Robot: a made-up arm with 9 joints. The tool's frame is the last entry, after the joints. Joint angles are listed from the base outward. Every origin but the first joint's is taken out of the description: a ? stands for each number. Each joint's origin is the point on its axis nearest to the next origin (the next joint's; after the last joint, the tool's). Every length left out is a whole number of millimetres.
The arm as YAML. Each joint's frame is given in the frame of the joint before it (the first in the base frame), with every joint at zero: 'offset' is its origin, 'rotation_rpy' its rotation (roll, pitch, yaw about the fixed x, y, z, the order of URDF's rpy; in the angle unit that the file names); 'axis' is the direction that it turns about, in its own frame. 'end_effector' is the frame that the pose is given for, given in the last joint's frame.
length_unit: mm
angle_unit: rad
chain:
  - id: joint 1
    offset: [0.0, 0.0, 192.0]
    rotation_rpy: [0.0, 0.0, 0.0]
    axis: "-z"
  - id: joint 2
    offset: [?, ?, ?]
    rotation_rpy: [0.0, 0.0, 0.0]
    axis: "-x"
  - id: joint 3
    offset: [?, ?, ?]
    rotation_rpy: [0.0, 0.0, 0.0]
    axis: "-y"
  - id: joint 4
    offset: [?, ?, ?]
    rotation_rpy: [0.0, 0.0, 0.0]
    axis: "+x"
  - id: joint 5
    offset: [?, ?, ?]
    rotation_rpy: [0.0, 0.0, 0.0]
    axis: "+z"
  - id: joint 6
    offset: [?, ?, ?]
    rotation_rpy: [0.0, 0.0, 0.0]
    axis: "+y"
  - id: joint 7
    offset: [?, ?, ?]
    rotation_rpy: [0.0, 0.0, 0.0]
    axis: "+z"
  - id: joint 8
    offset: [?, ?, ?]
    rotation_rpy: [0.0, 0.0, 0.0]
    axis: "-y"
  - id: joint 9
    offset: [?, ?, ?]
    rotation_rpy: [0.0, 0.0, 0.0]
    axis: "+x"
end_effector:
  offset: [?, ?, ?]
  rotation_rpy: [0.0, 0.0, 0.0]
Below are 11 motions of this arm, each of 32 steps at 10 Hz.
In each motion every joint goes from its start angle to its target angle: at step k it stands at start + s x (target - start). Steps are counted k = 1, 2, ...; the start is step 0. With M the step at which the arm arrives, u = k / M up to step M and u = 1 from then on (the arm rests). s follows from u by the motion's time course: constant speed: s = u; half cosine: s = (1 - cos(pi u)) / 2; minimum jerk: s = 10 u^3 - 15 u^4 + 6 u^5.
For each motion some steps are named. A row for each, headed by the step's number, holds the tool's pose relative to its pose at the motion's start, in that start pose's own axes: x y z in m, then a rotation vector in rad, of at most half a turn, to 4 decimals.
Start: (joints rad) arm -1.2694 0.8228 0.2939 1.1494 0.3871 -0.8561 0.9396 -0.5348 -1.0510
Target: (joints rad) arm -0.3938 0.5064 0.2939 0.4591 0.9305 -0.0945 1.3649 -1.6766 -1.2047
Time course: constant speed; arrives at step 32
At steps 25, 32:
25: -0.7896 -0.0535 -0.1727 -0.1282 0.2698 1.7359
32: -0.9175 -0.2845 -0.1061 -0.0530 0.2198 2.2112

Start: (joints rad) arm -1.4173 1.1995 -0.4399 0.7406 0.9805 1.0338 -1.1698 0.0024 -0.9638
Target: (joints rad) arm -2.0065 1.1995 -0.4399 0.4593 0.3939 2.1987 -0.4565 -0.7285 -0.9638
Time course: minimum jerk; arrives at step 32
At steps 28, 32:
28: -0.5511 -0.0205 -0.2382 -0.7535 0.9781 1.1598
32: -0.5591 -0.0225 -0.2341 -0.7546 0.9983 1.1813

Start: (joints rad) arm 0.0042 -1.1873 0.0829 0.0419 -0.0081 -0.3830 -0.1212 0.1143 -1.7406
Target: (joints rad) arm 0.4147 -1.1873 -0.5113 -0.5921 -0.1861 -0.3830 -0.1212 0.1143 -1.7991
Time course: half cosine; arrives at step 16
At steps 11, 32:
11: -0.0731 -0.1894 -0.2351 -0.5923 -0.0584 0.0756
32: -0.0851 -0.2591 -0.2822 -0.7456 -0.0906 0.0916

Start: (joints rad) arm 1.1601 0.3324 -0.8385 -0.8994 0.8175 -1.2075 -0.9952 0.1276 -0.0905
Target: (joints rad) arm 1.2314 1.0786 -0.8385 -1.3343 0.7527 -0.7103 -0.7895 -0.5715 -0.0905
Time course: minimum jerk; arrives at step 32
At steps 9, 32:
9: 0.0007 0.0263 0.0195 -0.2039 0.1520 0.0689
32: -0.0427 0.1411 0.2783 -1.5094 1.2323 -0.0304

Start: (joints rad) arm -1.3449 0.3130 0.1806 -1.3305 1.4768 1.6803 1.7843 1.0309 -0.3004
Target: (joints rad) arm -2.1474 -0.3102 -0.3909 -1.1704 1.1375 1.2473 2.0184 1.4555 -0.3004
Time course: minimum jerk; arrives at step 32
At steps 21, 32:
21: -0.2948 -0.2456 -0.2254 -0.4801 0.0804 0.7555
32: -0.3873 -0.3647 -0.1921 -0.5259 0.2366 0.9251

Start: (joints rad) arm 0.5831 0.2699 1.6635 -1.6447 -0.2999 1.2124 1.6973 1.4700 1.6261
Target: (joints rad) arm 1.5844 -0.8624 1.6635 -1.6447 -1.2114 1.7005 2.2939 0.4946 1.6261
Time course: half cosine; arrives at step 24
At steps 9, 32:
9: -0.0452 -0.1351 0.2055 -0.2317 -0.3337 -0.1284
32: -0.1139 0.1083 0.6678 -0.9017 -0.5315 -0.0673

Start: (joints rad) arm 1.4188 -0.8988 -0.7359 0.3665 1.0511 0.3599 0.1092 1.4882 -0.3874
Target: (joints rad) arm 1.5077 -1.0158 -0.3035 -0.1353 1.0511 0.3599 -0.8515 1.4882 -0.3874
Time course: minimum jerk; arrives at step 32
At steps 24, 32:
24: 0.0492 -0.2680 -0.1074 -1.0021 -0.2882 0.3959
32: 0.0675 -0.2933 -0.1026 -1.1262 -0.3508 0.4224

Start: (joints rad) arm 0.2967 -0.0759 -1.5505 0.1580 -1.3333 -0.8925 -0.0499 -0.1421 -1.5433
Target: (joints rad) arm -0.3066 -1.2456 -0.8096 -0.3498 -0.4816 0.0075 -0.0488 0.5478 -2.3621
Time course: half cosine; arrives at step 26
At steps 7, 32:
7: 0.1401 0.1252 0.0396 0.1245 -0.2421 -0.1474
32: 0.6307 0.2264 0.5318 0.5880 -1.2158 -0.9999

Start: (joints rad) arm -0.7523 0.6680 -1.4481 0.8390 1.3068 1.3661 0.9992 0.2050 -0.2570
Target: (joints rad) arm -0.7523 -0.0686 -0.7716 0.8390 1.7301 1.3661 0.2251 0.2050 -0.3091
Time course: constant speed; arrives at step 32
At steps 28, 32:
28: -0.4643 -0.5176 -0.0591 -1.1480 0.4885 0.0912
32: -0.4642 -0.5940 0.0106 -1.3440 0.4583 0.1017

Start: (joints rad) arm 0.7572 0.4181 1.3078 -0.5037 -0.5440 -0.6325 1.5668 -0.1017 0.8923
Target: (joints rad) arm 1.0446 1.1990 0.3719 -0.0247 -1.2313 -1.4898 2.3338 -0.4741 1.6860
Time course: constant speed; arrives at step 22
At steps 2, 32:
2: -0.0448 0.0385 -0.0302 0.0285 0.1127 0.0382
32: -0.8410 -0.0383 -0.0618 -0.1429 1.5494 -0.3811

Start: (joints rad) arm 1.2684 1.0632 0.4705 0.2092 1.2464 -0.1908 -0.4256 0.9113 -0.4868
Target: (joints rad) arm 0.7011 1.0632 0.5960 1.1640 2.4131 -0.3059 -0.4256 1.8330 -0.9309
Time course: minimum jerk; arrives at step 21
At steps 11, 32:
11: 0.1458 0.0159 -0.0346 0.7576 -0.9667 -0.4802
32: 0.3519 0.0982 -0.0675 1.6916 -1.3151 -0.9589

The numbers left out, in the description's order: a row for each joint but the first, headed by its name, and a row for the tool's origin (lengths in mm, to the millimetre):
joint 2: 57.0 169.0 0.0
joint 3: 0.0 15.0 343.0
joint 4: -134.0 0.0 -169.0
joint 5: 0.0 56.0 -264.0
joint 6: -211.0 -84.0 0.0
joint 7: -291.0 0.0 -110.0
joint 8: 78.0 -30.0 0.0
joint 9: 340.0 0.0 -67.0
tool: 0.0 141.0 18.0

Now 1 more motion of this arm.
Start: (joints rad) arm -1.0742 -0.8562 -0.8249 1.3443 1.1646 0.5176 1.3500 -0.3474 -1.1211
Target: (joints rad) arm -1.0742 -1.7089 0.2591 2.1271 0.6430 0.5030 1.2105 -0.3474 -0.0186
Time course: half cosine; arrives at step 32
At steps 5, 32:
5: -0.0043 -0.0082 -0.0114 -0.0077 -0.0451 -0.0230
32: -0.1584 -0.2380 0.1402 -0.0117 -1.2111 0.0984

